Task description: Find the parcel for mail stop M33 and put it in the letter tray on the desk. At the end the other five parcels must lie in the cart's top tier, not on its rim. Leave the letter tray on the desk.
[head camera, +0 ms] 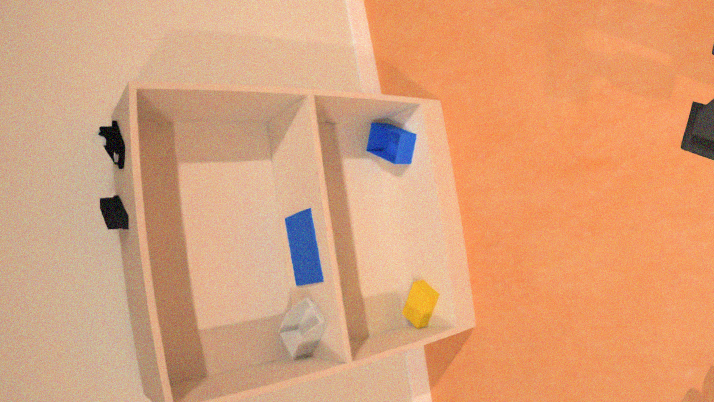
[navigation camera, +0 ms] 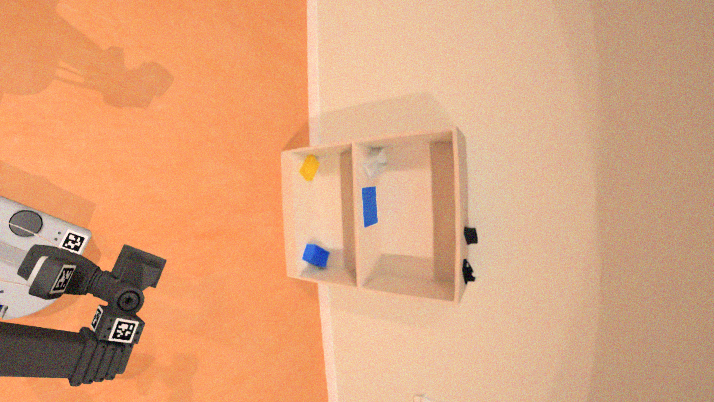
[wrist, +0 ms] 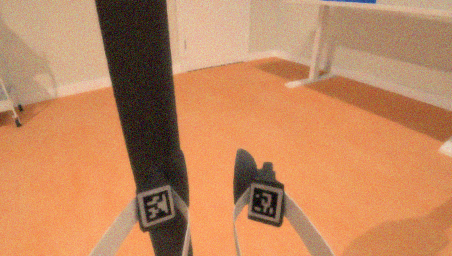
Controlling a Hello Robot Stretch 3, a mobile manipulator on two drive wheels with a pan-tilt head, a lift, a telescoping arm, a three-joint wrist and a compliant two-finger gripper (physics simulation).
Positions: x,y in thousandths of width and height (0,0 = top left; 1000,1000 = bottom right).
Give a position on a grey block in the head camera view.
425,812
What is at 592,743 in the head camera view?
A yellow block.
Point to my gripper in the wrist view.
468,662
